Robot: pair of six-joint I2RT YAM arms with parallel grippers.
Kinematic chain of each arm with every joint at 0, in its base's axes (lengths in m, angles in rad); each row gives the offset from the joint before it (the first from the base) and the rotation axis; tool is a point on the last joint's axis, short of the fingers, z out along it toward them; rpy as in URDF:
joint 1: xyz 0 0 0.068 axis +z
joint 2: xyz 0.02 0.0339 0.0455 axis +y
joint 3: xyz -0.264 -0.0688 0 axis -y
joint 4: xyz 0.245 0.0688 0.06 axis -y
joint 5: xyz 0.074 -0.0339 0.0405 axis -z
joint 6: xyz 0.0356 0 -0.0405 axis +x
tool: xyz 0 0 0 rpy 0 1.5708 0
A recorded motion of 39 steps. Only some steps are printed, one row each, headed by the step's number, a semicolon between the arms.
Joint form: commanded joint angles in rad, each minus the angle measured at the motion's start. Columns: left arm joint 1, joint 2, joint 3, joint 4, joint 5, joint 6; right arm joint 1, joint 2, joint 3, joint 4, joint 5, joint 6.
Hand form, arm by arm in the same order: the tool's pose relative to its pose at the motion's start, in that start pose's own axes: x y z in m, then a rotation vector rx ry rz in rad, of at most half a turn. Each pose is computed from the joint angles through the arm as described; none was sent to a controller.
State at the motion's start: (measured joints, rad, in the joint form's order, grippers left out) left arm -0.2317 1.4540 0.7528 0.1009 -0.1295 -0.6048; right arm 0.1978 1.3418 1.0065 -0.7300 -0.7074 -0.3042
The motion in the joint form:
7: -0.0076 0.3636 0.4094 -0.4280 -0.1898 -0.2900; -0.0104 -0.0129 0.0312 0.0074 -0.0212 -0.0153
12: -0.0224 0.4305 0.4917 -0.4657 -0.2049 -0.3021; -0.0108 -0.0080 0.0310 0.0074 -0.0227 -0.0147
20: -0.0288 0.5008 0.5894 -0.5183 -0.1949 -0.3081; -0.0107 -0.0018 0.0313 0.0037 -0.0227 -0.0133
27: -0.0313 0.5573 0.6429 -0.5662 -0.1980 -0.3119; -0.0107 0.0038 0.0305 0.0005 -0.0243 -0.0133
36: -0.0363 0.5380 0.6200 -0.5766 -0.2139 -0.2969; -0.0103 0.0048 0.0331 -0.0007 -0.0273 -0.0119
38: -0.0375 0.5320 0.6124 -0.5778 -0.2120 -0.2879; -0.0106 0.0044 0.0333 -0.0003 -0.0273 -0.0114
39: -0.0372 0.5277 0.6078 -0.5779 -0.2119 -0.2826; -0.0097 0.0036 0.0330 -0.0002 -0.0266 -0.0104
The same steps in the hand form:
7: -0.0133 -0.0158 0.0709 -0.3872 0.1483 -0.1954; -0.0094 0.0026 -0.0096 -0.0014 -0.0474 -0.0424
12: -0.0151 -0.0260 0.0851 -0.4039 0.1564 -0.1884; -0.0092 0.0017 -0.0085 -0.0038 -0.0444 -0.0382
20: -0.0193 -0.0354 0.1000 -0.4103 0.1825 -0.1855; -0.0087 0.0007 -0.0072 -0.0062 -0.0375 -0.0306
27: -0.0154 -0.0360 0.1122 -0.4451 0.2164 -0.1736; -0.0079 -0.0003 -0.0058 -0.0099 -0.0311 -0.0242
36: -0.0126 -0.0348 0.1064 -0.4601 0.2198 -0.1477; -0.0085 -0.0001 -0.0060 -0.0130 -0.0321 -0.0234
38: -0.0117 -0.0345 0.1047 -0.4588 0.2256 -0.1377; -0.0086 0.0000 -0.0061 -0.0126 -0.0330 -0.0234
39: -0.0116 -0.0341 0.1036 -0.4586 0.2271 -0.1327; -0.0086 0.0002 -0.0061 -0.0124 -0.0328 -0.0233

